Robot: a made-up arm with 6 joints.
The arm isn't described. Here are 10 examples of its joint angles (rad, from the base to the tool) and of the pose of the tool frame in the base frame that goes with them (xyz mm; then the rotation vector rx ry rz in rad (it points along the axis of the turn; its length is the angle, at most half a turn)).
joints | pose
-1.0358 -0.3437 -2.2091 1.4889 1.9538 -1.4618 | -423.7 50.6 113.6 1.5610 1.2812 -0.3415
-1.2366 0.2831 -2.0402 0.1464 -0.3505 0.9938 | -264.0 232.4 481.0 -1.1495 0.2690 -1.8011
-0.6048 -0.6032 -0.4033 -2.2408 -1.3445 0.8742 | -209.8 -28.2 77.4 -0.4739 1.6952 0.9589
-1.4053 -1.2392 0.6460 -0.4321 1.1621 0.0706 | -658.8 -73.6 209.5 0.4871 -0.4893 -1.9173
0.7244 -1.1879 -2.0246 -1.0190 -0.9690 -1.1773 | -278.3 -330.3 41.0 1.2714 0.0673 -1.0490
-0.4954 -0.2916 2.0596 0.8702 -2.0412 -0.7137 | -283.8 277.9 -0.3 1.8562 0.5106 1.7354
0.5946 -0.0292 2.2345 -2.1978 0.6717 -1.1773 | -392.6 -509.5 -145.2 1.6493 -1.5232 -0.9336
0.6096 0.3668 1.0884 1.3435 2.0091 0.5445 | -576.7 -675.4 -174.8 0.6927 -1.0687 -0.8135
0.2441 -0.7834 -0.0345 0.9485 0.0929 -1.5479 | -48.8 -411.7 316.0 -1.9892 1.0516 -0.0408
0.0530 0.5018 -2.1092 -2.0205 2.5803 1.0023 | -284.7 -115.7 41.5 1.0721 0.4570 1.6748
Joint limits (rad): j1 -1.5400..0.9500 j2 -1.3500..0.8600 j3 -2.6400..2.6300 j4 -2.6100..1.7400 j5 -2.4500..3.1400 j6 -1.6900..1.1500
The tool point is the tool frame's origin. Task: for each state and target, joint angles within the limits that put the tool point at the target. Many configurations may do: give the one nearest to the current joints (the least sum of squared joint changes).
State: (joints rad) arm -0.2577 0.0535 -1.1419 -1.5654 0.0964 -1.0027
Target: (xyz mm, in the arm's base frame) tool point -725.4 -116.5 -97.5
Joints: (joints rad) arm 0.1429 0.6478 -1.1447 -2.0403 -0.1397 -1.4507
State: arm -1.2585 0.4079 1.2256 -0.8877 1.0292 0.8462
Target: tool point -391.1 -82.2 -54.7
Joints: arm -1.5400 -0.3378 1.6211 -1.2684 1.2562 0.6518
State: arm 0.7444 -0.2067 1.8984 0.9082 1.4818 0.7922
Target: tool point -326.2 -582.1 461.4
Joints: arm 0.9168 -1.0108 1.7611 1.3658 1.6586 0.4787
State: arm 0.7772 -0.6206 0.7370 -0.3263 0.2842 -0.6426
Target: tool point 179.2 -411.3 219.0
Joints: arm 0.9500 -0.9345 0.5829 -0.2580 0.1937 -0.4549
